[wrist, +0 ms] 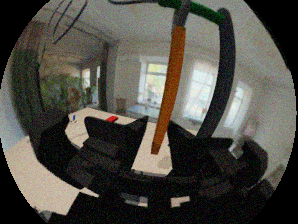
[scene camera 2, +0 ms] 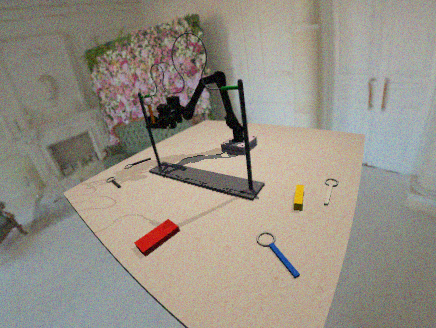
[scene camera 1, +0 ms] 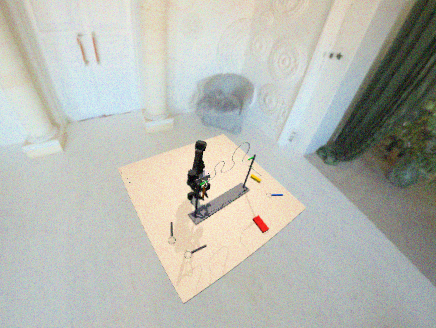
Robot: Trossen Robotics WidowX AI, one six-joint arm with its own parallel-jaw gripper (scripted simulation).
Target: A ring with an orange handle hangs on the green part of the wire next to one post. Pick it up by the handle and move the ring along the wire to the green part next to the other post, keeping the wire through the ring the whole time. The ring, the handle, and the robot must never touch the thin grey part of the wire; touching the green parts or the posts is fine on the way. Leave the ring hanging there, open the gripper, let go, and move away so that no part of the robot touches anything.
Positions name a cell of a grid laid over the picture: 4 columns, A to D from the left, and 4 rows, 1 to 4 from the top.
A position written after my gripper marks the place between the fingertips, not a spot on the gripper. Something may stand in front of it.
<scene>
In view: my gripper (wrist: C3) and a red block (scene camera 2: B3).
</scene>
